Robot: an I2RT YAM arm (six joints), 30 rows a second.
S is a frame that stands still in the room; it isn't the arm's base.
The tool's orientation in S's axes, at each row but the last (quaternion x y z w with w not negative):
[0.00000 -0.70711 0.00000 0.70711]
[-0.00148 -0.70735 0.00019 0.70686]
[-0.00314 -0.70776 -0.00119 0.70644]
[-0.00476 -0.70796 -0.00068 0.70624]
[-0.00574 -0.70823 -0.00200 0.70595]
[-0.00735 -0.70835 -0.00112 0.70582]
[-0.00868 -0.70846 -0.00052 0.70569]
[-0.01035 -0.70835 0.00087 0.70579]
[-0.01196 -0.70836 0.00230 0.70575]
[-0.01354 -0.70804 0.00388 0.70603]
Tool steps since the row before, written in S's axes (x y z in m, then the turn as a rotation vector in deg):
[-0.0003 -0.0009 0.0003 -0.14 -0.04 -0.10]
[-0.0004 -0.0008 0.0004 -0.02 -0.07 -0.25]
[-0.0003 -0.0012 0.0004 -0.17 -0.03 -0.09]
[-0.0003 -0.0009 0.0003 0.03 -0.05 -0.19]
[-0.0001 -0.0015 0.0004 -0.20 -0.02 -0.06]
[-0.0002 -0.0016 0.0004 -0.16 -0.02 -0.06]
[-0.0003 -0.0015 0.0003 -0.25 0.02 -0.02]
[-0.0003 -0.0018 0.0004 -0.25 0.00 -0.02]
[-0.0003 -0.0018 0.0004 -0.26 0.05 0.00]
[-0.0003 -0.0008 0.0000 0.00 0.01 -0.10]
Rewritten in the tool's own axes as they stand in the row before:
[0.0003 -0.0009 0.0003 -0.10 -0.04 0.14]
[0.0004 -0.0008 0.0004 -0.25 -0.07 0.02]
[0.0004 -0.0012 0.0003 -0.09 -0.03 0.17]
[0.0003 -0.0009 0.0003 -0.19 -0.05 -0.03]
[0.0004 -0.0015 0.0001 -0.06 -0.02 0.20]
[0.0004 -0.0016 0.0002 -0.06 -0.02 0.16]
[0.0003 -0.0015 0.0003 -0.02 0.02 0.25]
[0.0004 -0.0018 0.0003 -0.02 0.00 0.25]
[0.0004 -0.0018 0.0003 0.00 0.05 0.26]
[0.0000 -0.0008 0.0003 -0.10 0.01 0.00]

